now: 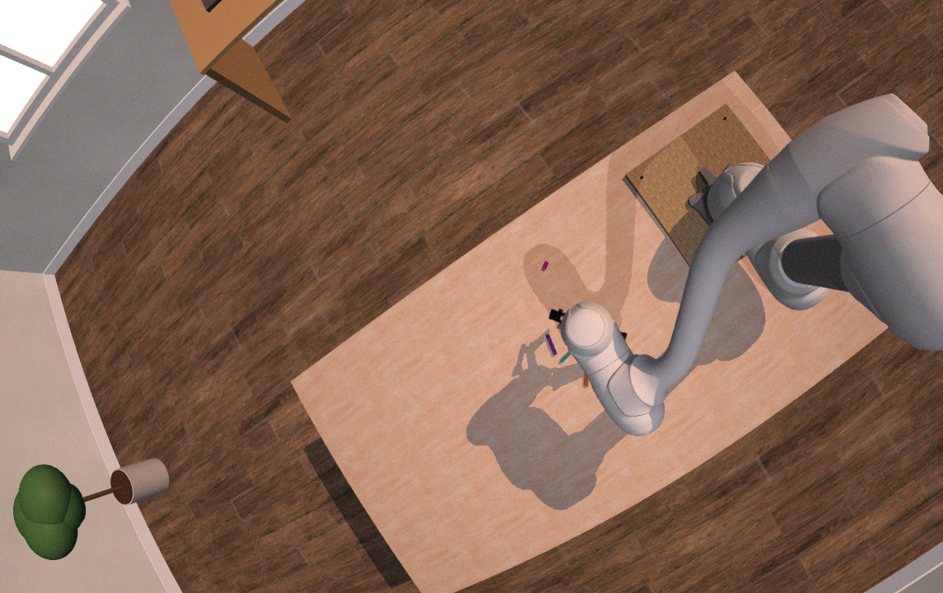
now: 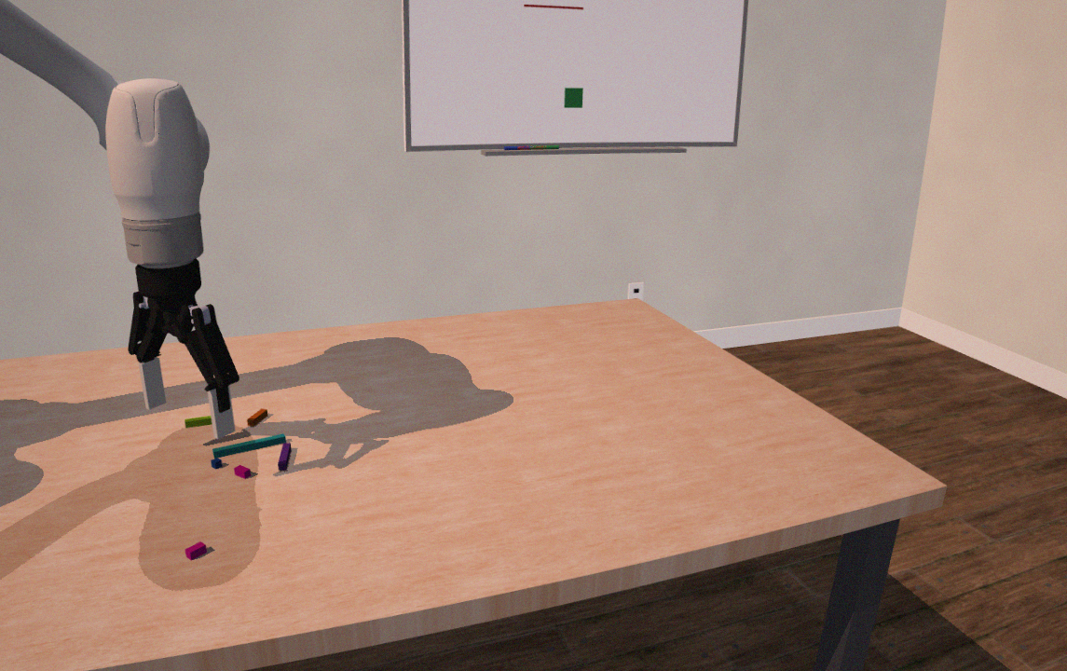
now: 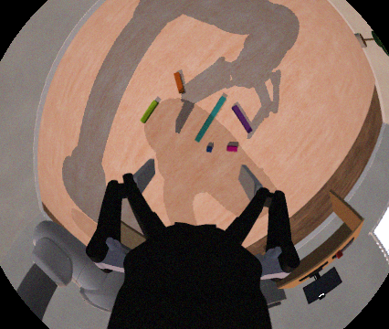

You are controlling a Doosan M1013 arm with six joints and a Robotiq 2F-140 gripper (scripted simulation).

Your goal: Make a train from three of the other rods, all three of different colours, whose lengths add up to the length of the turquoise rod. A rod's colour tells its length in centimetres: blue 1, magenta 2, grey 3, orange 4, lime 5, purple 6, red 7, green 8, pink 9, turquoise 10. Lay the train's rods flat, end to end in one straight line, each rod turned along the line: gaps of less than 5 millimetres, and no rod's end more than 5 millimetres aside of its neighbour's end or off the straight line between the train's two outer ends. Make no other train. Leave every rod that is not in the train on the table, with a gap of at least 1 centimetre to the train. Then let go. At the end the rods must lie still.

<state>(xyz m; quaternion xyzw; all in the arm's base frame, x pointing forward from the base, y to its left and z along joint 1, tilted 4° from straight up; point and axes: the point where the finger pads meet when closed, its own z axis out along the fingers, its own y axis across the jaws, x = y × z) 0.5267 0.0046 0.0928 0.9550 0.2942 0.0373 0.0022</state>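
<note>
Now: the blue rod 70 mm below my hand, 30 mm ahead of it and 10 mm to the right of it. Also, from my hand: purple rod: 120 mm ahead, 70 mm below, 20 mm to the right; turquoise rod: 70 mm below, 70 mm ahead, 30 mm to the left; lime rod: 130 mm to the left, 70 mm below, 10 mm ahead.
</note>
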